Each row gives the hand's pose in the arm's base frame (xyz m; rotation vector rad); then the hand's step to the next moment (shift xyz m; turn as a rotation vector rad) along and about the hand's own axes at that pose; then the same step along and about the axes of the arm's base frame.
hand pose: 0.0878 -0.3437 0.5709 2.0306 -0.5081 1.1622
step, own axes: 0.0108 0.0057 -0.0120 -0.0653 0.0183 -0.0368
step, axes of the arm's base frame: -0.0049 0.0055 0.0154 -0.0662 0.0146 -0.0368
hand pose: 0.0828 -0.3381 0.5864 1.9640 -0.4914 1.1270
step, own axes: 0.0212 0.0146 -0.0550 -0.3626 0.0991 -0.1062
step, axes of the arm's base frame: -0.0279 0.0361 0.0400 -0.3135 0.0046 -0.2330
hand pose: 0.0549 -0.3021 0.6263 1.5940 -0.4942 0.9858
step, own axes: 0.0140 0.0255 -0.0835 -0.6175 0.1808 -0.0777
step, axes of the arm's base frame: -0.0391 0.0746 0.0270 -0.5089 -0.0927 -0.3905
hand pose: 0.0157 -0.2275 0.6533 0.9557 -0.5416 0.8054
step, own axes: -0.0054 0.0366 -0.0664 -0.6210 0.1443 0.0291
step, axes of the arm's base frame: -0.0285 0.0682 -0.0177 -0.4882 -0.1993 -0.3596
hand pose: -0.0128 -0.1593 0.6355 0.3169 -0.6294 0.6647
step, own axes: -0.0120 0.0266 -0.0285 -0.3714 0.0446 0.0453
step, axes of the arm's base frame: -0.0124 0.0274 -0.0275 -0.2768 -0.1633 -0.1967
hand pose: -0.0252 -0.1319 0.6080 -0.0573 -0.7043 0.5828
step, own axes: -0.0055 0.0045 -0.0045 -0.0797 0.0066 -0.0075
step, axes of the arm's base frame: -0.0027 0.0015 -0.0078 -0.0472 -0.0351 -0.0547
